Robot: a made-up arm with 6 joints.
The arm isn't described. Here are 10 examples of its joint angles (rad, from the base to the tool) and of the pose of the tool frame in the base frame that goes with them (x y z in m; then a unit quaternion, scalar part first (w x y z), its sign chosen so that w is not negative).
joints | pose
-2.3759 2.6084 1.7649 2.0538 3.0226 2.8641 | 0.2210 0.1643 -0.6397 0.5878 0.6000 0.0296 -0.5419
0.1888 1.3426 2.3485 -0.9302 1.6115 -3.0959 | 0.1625 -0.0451 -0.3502 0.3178 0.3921 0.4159 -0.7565
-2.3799 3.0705 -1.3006 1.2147 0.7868 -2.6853 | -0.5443 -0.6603 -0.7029 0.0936 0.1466 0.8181 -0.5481
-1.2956 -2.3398 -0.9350 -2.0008 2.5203 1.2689 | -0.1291 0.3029 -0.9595 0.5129 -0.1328 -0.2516 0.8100
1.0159 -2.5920 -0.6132 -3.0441 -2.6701 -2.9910 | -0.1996 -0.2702 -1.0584 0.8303 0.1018 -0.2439 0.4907
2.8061 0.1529 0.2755 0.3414 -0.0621 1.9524 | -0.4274 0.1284 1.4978 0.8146 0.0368 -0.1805 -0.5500
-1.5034 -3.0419 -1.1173 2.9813 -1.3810 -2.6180 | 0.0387 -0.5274 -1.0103 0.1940 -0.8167 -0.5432 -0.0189
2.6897 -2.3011 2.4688 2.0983 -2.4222 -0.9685 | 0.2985 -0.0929 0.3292 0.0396 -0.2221 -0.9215 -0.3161
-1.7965 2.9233 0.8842 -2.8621 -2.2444 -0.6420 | 0.1253 0.3311 -0.9657 0.9575 -0.0422 0.1446 0.2459
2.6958 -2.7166 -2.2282 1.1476 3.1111 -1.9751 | -0.3291 0.1292 -0.3150 0.5991 0.1899 0.7650 -0.1410
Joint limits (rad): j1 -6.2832..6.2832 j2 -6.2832..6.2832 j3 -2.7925..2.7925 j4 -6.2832..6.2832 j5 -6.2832..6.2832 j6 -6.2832..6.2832
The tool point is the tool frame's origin. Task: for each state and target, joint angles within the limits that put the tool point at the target. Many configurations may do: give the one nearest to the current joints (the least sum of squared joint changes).
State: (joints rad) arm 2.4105 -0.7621 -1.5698 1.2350 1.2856 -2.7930
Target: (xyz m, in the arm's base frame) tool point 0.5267 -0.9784 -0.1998
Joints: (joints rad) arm 2.1784 -1.1242 -1.2979 1.2062 1.1748 -2.7930
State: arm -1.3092 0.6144 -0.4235 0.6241 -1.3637 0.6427
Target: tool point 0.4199 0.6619 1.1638
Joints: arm -2.1768 -0.2297 -0.5920 0.4988 -1.1998 0.6427
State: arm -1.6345 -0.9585 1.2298 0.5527 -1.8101 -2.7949
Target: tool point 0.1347 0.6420 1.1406
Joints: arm -1.8312 -1.0251 0.9897 0.4997 -1.7322 -2.7949
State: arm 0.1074 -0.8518 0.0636 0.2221 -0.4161 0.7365
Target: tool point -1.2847 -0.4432 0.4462
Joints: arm 0.3367 -0.9963 -0.4809 0.2271 -0.6259 0.7365
